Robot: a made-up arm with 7 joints.
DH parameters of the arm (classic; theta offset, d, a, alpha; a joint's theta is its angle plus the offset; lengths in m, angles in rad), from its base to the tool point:
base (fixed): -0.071 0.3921 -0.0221 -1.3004
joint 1: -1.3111 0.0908 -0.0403 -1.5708
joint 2: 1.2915 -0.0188 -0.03 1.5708
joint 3: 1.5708 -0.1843 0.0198 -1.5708
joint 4: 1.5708 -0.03 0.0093 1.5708
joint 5: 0 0.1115 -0.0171 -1.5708
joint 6: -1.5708 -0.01 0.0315 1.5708
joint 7: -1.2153 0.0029 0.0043 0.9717
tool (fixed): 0.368 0.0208 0 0
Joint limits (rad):
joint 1: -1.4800..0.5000
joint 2: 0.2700..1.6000
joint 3: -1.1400..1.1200
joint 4: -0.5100..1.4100
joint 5: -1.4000..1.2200
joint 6: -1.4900..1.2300
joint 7: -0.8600..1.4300
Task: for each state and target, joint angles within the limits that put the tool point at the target. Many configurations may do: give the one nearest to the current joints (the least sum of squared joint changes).
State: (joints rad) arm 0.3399 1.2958 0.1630 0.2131 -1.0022 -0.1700 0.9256
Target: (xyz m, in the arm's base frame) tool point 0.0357 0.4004 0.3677
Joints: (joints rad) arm 0.3721 1.4221 0.4547 0.9456 -1.1507 -0.0545 1.0758
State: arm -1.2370 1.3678 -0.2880 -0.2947 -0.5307 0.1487 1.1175
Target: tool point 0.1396 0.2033 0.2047
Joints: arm -0.5699 1.0913 -0.7801 0.2657 -0.3713 0.3238 1.1812
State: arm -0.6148 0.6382 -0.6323 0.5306 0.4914 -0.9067 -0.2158
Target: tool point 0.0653 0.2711 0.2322
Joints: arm -0.3510 1.2816 -0.6230 0.4471 0.4368 -0.9973 -0.2630
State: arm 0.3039 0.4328 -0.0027 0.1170 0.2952 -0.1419 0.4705
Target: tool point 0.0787 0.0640 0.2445
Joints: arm -0.2348 0.2700 -0.2256 -0.3630 0.2223 -0.1855 0.5318
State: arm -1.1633 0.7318 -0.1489 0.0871 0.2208 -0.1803 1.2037
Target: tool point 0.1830 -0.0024 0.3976
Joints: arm -1.3207 0.3360 -0.3739 -0.1965 0.2006 -0.2391 1.2199
